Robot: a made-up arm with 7 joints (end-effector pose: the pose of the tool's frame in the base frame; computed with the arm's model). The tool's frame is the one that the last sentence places. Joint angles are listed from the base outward.
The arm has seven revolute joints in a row. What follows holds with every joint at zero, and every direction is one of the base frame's. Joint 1 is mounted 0.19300 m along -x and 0.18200 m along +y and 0.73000 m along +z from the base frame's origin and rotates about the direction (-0.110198, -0.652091, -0.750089), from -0.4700 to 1.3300 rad. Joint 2 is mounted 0.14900 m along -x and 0.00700 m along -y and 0.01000 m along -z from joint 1 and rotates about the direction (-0.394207, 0.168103, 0.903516), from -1.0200 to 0.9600 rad. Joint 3 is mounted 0.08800 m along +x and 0.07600 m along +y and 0.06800 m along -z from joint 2 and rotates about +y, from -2.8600 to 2.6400 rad. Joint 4 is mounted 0.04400 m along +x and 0.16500 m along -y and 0.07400 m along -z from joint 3 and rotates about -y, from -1.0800 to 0.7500 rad. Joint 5 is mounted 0.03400 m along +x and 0.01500 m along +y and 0.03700 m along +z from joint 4 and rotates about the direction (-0.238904, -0.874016, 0.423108), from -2.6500 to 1.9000 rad. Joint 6 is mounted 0.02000 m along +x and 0.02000 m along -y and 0.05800 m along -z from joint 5 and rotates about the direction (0.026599, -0.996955, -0.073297), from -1.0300 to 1.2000 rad. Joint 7 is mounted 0.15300 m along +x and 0.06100 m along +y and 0.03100 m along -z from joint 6 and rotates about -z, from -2.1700 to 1.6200 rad. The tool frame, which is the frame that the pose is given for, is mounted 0.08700 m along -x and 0.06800 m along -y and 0.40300 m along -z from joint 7; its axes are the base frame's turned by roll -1.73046, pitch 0.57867 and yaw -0.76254 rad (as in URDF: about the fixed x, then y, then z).
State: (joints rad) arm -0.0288 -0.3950 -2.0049 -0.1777 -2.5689 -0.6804 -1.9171
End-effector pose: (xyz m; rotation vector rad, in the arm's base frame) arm -0.4019 0.5902 0.5962 -0.0282 -0.7244 1.1612
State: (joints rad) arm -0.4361 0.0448 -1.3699 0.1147 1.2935 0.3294 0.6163
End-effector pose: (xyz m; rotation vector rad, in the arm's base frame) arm -0.0298 0.2970 1.1487 0.0126 -1.2438 -0.8809
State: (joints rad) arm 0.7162 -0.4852 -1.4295 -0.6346 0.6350 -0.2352 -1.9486
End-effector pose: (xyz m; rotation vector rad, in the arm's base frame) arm -0.0674 -0.3687 0.9728 -2.9367 0.0633 -0.6274
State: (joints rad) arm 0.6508 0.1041 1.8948 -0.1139 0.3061 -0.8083 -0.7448
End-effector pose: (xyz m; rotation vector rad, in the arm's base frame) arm -0.7672 0.2165 0.6262 -0.1605 1.6276 2.0225
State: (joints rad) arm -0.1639 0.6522 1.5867 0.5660 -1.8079 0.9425 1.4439
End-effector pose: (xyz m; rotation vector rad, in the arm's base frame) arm -0.7234 -0.0669 0.6310 1.2599 -1.2860 1.6639
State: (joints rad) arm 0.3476 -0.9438 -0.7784 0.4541 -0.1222 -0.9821 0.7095
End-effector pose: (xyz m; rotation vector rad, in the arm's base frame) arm 0.0349 -0.0226 0.3197 0.3072 1.3654 -1.2115
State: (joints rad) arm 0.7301 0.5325 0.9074 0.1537 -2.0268 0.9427 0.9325
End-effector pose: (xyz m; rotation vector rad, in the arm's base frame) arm -0.5383 0.3217 0.3208 0.2228 -2.3409 1.2495
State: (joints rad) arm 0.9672 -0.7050 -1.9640 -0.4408 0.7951 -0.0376 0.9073
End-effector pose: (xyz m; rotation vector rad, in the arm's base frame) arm -0.5313 -0.1004 1.0459 0.4546 -1.2157 -2.5208
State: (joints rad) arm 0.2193 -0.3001 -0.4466 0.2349 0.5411 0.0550 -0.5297
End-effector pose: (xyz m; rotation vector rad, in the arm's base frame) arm 0.2312 -0.1940 0.6971 -1.6559 -0.1839 -1.0759
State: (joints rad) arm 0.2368 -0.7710 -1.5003 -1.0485 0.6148 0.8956 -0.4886
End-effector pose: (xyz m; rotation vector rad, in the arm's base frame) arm -0.0741 -0.3379 0.9901 -1.3329 -0.4629 -1.9338
